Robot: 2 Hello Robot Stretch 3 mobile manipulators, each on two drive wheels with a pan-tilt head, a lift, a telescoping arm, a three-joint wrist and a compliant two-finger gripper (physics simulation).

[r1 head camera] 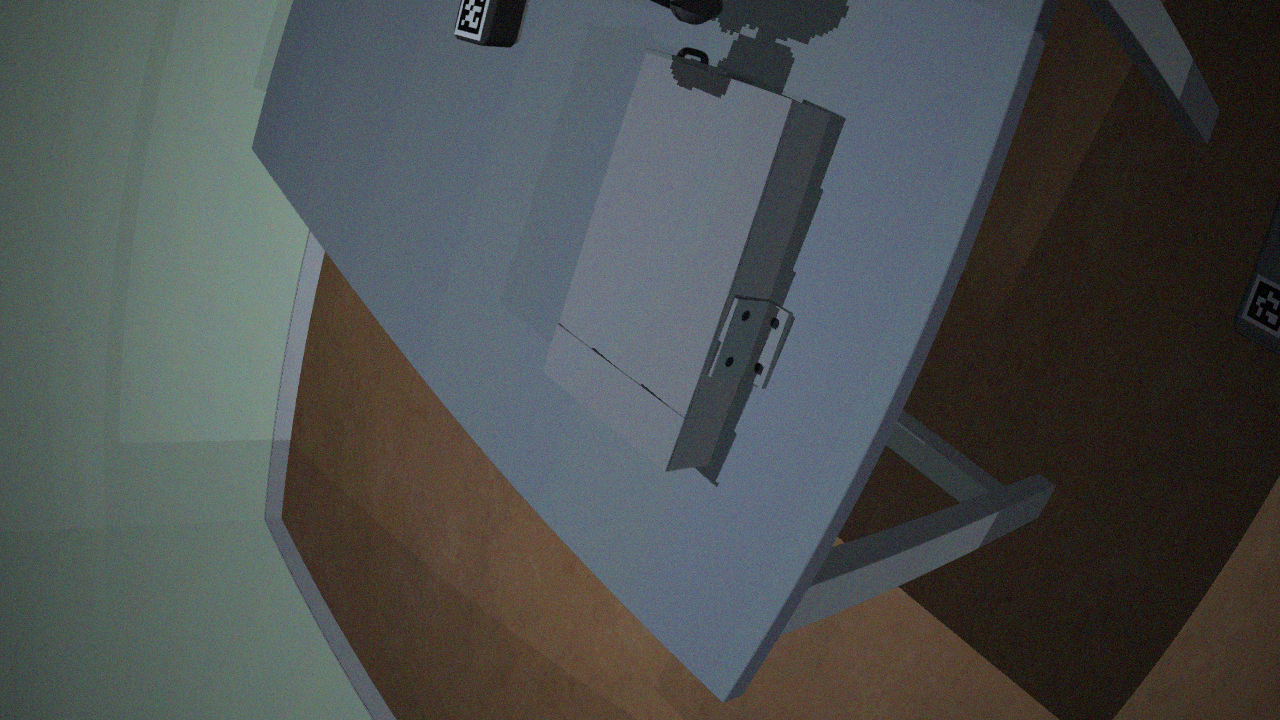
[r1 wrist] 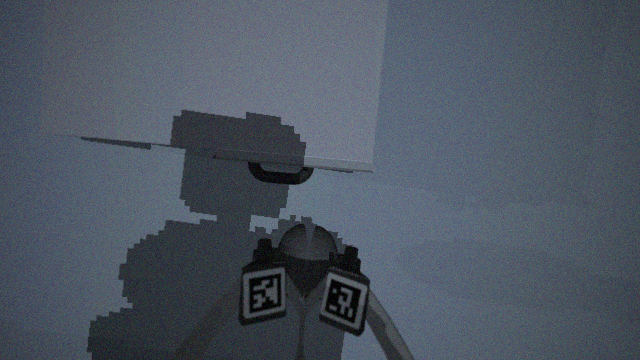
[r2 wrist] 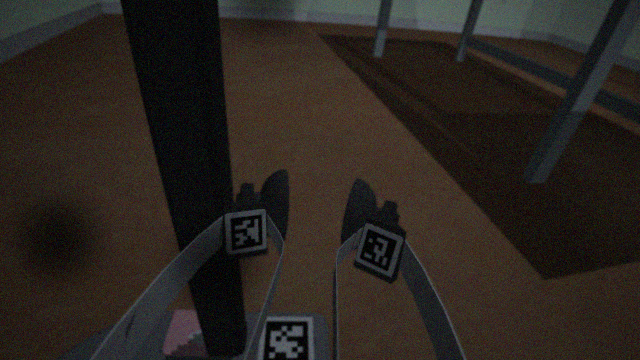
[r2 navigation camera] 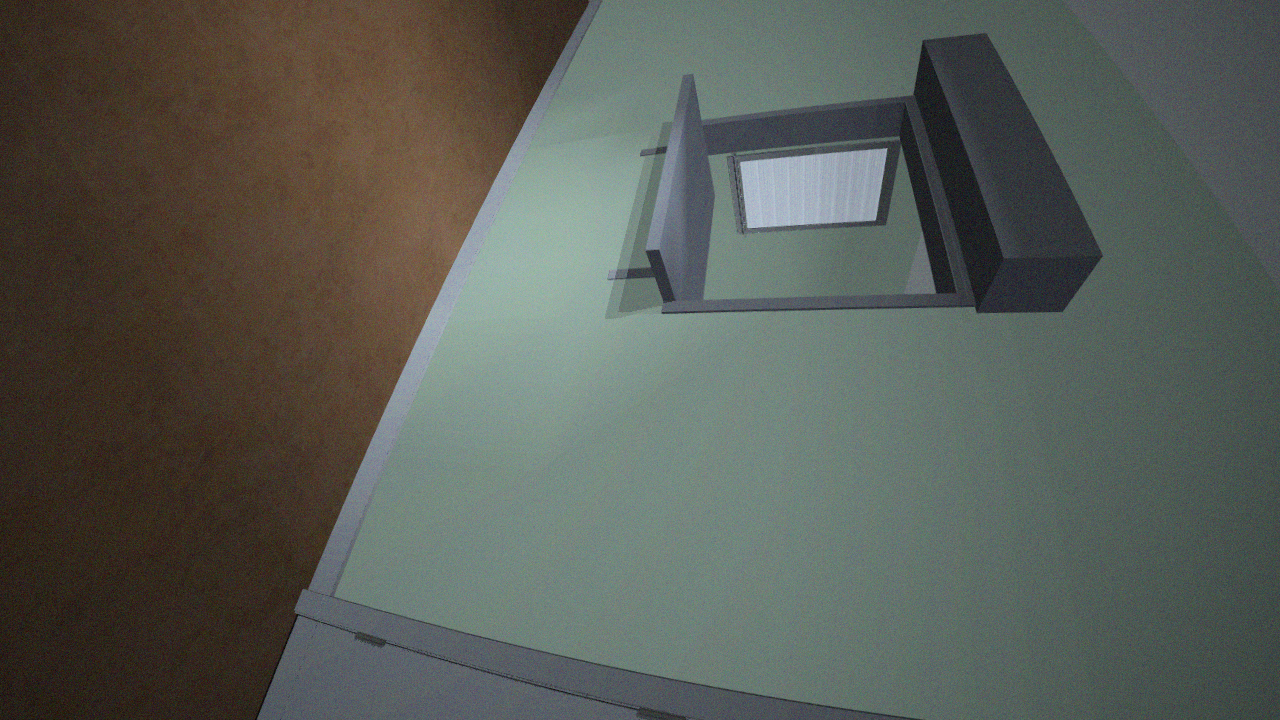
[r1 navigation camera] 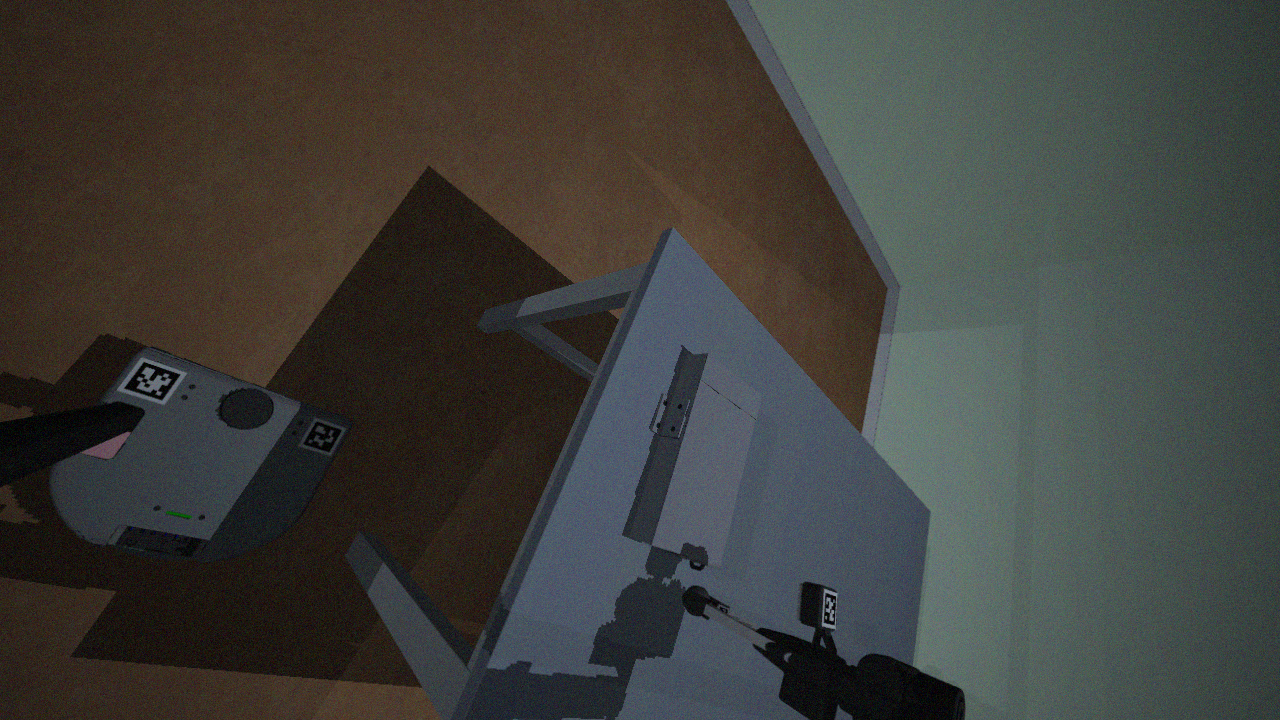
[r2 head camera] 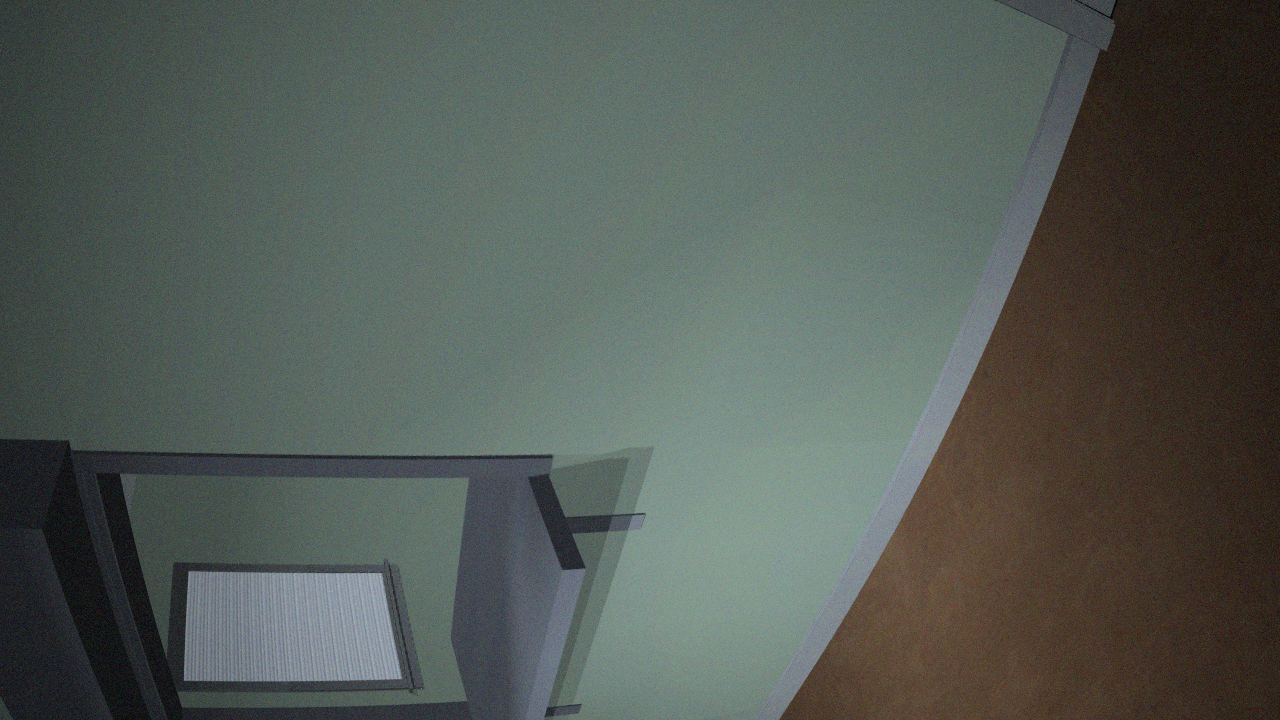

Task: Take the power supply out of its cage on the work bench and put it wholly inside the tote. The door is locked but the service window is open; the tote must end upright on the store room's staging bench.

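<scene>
A pale, flat-topped box [r1 head camera: 666, 223] [r1 navigation camera: 711, 474] [r1 wrist: 280, 65], which looks like the cage, stands on the work bench [r1 head camera: 429, 223] [r1 navigation camera: 814, 519]. Its inside is hidden, and no power supply shows. It has a dark loop handle [r1 head camera: 693, 51] [r1 navigation camera: 697, 565] [r1 wrist: 280, 179] at one end. The r1 gripper [r1 head camera: 696, 8] [r1 navigation camera: 696, 600] [r1 wrist: 308, 245] is shut, its fingertips together on nothing, a short way apart from the handle. The r2 gripper [r2 wrist: 316, 212] is open and empty above the floor. The service window [r2 head camera: 313, 465] [r2 navigation camera: 805, 304] stands open in the wall. The tote does not show.
A ledge [r2 head camera: 510, 573] [r2 navigation camera: 684, 197] juts out at the window, and a dark housing [r2 navigation camera: 1029, 170] sits along its opposite side. Part of a pale hinged door [r2 navigation camera: 402, 680] shows. A robot base [r1 navigation camera: 205, 465] is near the bench. Table legs [r2 wrist: 565, 120] stand right of the r2 gripper.
</scene>
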